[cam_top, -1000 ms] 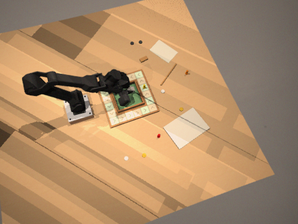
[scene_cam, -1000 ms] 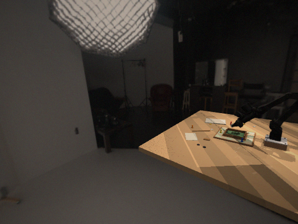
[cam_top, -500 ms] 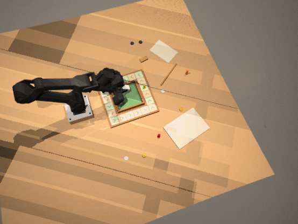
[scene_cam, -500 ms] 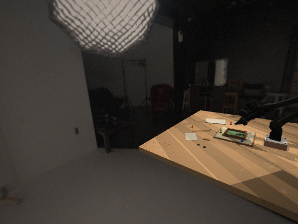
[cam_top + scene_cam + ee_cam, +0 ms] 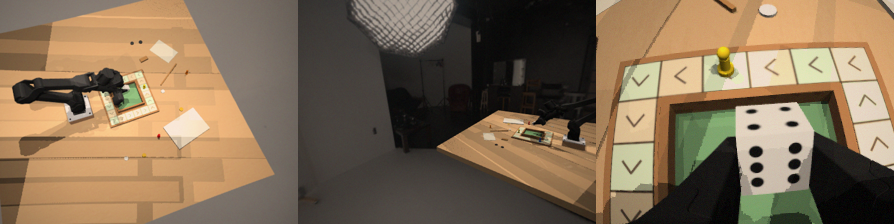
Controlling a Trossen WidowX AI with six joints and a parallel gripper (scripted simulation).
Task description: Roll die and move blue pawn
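Now: the die right at my gripper tip. From my gripper tip the other things lie so: blue pawn 110 mm to the left, 90 mm below, 80 mm behind; then green tray 110 mm below; then yellow pawn 110 mm ahead, 90 mm below, 30 mm to the left.
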